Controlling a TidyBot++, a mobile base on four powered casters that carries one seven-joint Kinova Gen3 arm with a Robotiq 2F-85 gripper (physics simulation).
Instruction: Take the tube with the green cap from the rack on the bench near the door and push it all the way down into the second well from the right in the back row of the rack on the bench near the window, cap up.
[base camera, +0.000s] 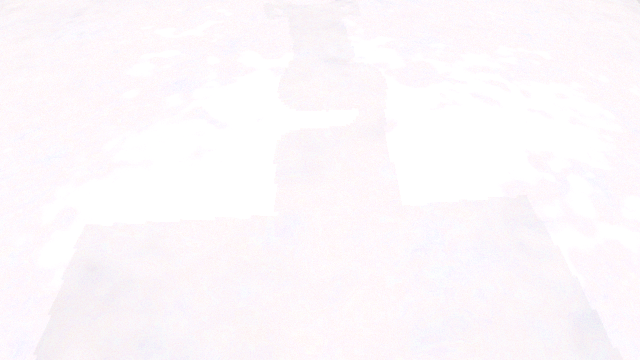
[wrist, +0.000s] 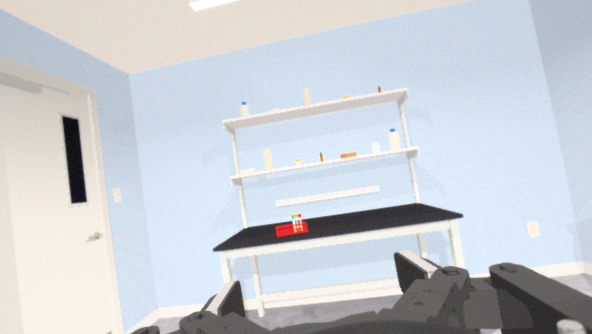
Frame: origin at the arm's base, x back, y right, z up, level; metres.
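Seen in the pictures: gripper, fingertip midpoint: (wrist: 319, 284).
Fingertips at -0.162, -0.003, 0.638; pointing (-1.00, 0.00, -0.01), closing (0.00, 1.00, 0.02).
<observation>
Offsets run from my fingertips to a thing's middle, as dx, dy, dz. "pt": to the spot under its first point. Level surfaces: height alone.
A red rack @[-1.676, -0.083, -0.244] (wrist: 284, 231) stands on the left part of the black-topped bench @[dz -0.272] (wrist: 370, 218) in the wrist view, on the door's side of the room. A few tubes stand upright together at the rack's right part; a small green cap @[pt -1.638, -0.052, -0.165] (wrist: 294, 217) shows at their left, beside yellow and red ones. They are far off and small, so the wells cannot be told apart. My gripper (wrist: 319, 284) is open and empty, its fingers wide apart at the bottom of the wrist view, well short of the bench. The bench near the window and its rack do not show.
A shelf unit (wrist: 320, 106) with bottles and jars rises above the bench. A white door (wrist: 45, 215) is at the left, in the wall beside it. A wall socket (wrist: 533, 229) is right of the bench. The base camera shows pale, washed-out floor @[dz -1.034] (base camera: 320, 280) with grey shadows.
</observation>
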